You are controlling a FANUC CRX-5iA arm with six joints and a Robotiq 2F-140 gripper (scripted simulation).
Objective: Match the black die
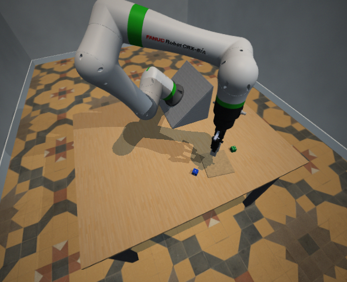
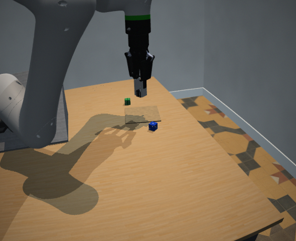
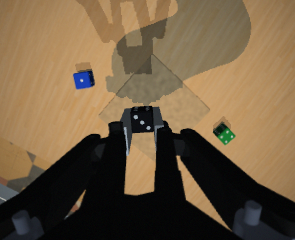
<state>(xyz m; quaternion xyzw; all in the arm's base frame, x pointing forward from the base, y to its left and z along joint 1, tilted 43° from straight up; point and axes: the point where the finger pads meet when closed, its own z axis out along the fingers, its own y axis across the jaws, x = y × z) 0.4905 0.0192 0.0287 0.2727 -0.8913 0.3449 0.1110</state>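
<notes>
Right now my hand is 13 cm above the tan mat, 3 cm to the right of it and 1 cm short of it. The rest, counted from my hand: black die (2 cm below); then green die (15 cm to the left, 12 cm below, 3 cm behind); then blue die (12 cm below, 10 cm to the right, 2 cm ahead).
</notes>
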